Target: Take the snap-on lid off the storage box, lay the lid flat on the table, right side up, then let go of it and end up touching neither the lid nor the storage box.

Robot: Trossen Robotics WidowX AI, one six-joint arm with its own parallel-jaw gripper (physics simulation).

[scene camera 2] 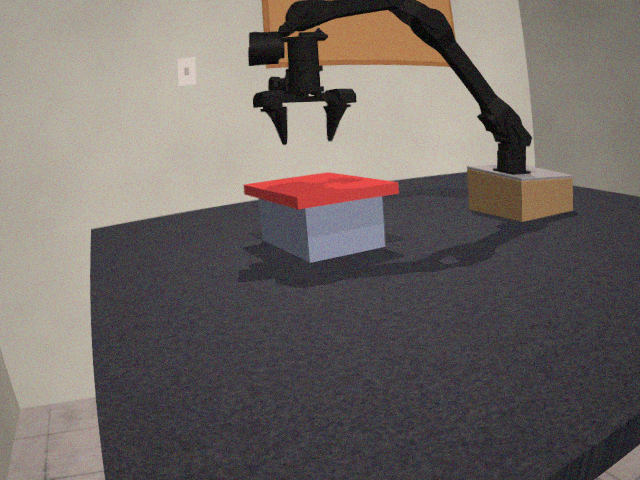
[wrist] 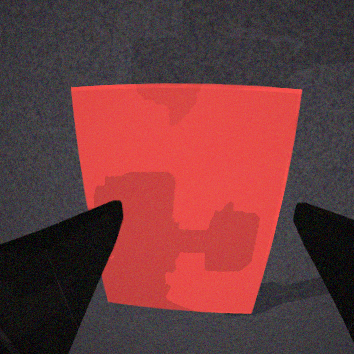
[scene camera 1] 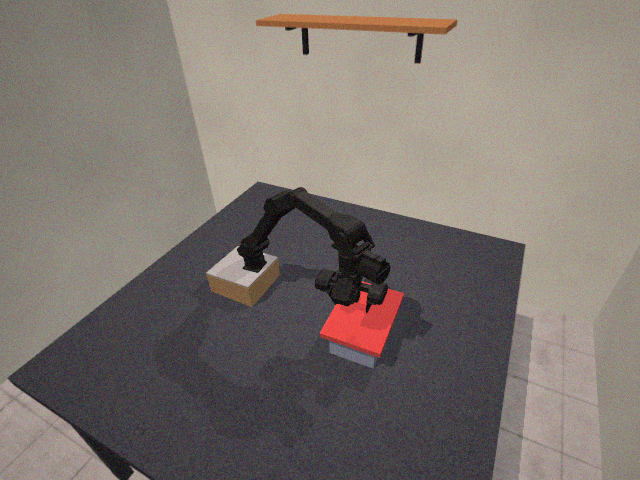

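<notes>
The red lid (scene camera 1: 356,328) (scene camera 2: 320,190) (wrist: 200,150) lies flat on top of the blue-grey storage box (scene camera 1: 352,354) (scene camera 2: 346,229), its rim overhanging the walls. The box stands upright on the table. My gripper (scene camera 2: 307,141) (wrist: 208,210) is open and empty, pointing down, a clear gap above the lid and touching neither lid nor box. In the wrist view the left fingertip overlaps the lid's left edge, and the right fingertip stands just outside its right edge. In scene camera 1 the gripper's wrist hides part of the lid's far side. The box is hidden under the lid in the wrist view.
My arm's base stands on a wooden block (scene camera 1: 232,294) (scene camera 2: 547,198) with a pale top, on the dark table (scene camera 1: 206,413) (scene camera 2: 361,361). A wooden shelf (scene camera 1: 356,23) is fixed high on the back wall. The arm's shadow falls on the lid and table.
</notes>
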